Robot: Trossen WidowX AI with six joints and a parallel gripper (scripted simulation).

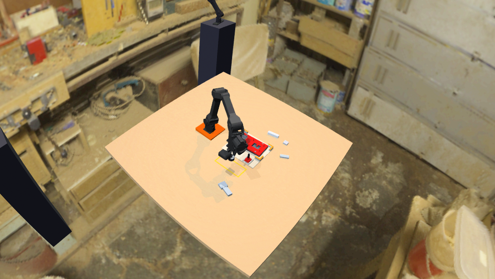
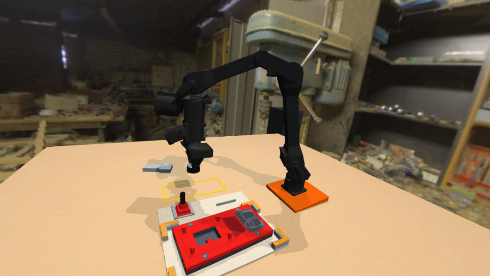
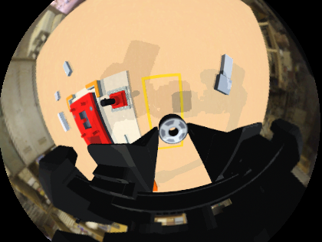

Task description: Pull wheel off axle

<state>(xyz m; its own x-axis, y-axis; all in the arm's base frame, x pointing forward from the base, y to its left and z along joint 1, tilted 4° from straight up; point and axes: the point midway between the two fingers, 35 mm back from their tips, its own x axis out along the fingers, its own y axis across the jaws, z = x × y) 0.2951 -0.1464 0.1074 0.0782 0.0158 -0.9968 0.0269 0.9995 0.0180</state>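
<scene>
The wheel lies right at my gripper tip. The rest, counted from my gripper tip: black upright axle (60 mm ahead, 100 mm to the left, 40 mm below).
</scene>
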